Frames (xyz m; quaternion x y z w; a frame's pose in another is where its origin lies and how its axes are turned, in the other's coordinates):
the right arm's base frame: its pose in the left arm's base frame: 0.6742 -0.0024 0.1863 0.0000 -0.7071 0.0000 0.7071
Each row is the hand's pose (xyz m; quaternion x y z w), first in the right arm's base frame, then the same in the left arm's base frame.
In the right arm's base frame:
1: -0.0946 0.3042 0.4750 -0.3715 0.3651 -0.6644 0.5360
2: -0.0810 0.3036 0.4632 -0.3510 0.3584 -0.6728 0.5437
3: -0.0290 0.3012 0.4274 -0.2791 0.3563 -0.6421 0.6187
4: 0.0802 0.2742 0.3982 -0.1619 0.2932 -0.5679 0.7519
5: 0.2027 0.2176 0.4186 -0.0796 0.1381 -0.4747 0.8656
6: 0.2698 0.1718 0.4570 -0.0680 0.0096 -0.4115 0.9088
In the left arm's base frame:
1: 0.1992 0.3018 0.0917 0.2071 -0.1208 -0.7325 0.6372
2: 0.2110 0.3012 0.1053 0.2276 -0.1310 -0.7240 0.6379
3: 0.2468 0.2988 0.1573 0.2567 -0.1856 -0.6514 0.6895
4: 0.2760 0.2718 0.2665 0.2871 -0.3243 -0.5160 0.7390
5: 0.2556 0.2152 0.3890 0.2794 -0.5144 -0.3919 0.7097
6: 0.2172 0.1694 0.4561 0.2429 -0.6358 -0.3391 0.6494

